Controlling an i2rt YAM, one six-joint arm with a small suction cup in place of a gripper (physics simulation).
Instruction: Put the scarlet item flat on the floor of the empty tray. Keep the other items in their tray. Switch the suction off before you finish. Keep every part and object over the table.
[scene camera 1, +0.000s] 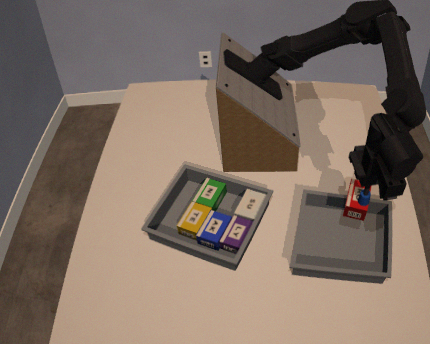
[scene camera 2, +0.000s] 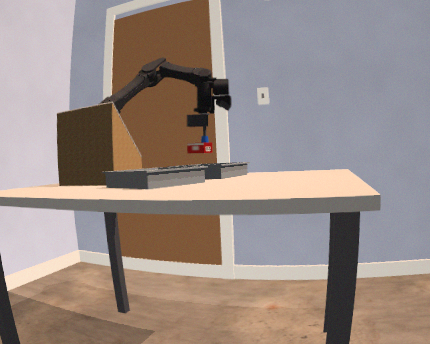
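Seen in the pictures: end effector, tool point: (scene camera 1: 362, 203) (scene camera 2: 204, 145); arm's base, origin of the base link: (scene camera 1: 252, 75) (scene camera 2: 92, 129).
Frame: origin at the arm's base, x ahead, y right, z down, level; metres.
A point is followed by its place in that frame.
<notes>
The scarlet box (scene camera 1: 355, 208) @[z 0.079, x 0.405, y -0.193 m] (scene camera 2: 199, 148) @[z 0.098, x 0.376, y -0.178 m] hangs level from my blue suction cup (scene camera 1: 364, 198) (scene camera 2: 205, 140), in the air above the trays' rims. In scene camera 1 it shows over the back right part of the empty tray (scene camera 1: 341, 272) @[z 0.161, x 0.519, y -0.153 m] (scene camera 2: 227, 172) @[z 0.190, x 0.495, y -0.094 m]. My suction cup is on its top face, and part of the box is hidden behind the cup and wrist. The other tray (scene camera 1: 190, 249) @[z 0.184, x 0.405, y 0.182 m] (scene camera 2: 126, 179) @[z 0.183, x 0.268, y 0.245 m] holds the green box (scene camera 1: 210, 193) @[z 0.172, x 0.250, y 0.132 m], yellow box (scene camera 1: 194, 218) @[z 0.173, x 0.324, y 0.171 m], blue box (scene camera 1: 214, 229) @[z 0.171, x 0.361, y 0.125 m], purple box (scene camera 1: 236, 233) @[z 0.174, x 0.374, y 0.075 m] and white box (scene camera 1: 247, 204) @[z 0.167, x 0.297, y 0.044 m].
The arm's wedge-shaped base block (scene camera 1: 257, 142) @[z 0.102, x 0.154, y 0.006 m] (scene camera 2: 85, 145) @[z 0.065, x 0.021, y 0.087 m] stands at the back of the table (scene camera 1: 200, 305) @[z 0.210, x 0.544, y 0.164 m] (scene camera 2: 295, 187) @[z 0.210, x 0.729, y 0.347 m], behind and between the trays. The right tray lies near the table's right edge. Both trays have raised walls.
</notes>
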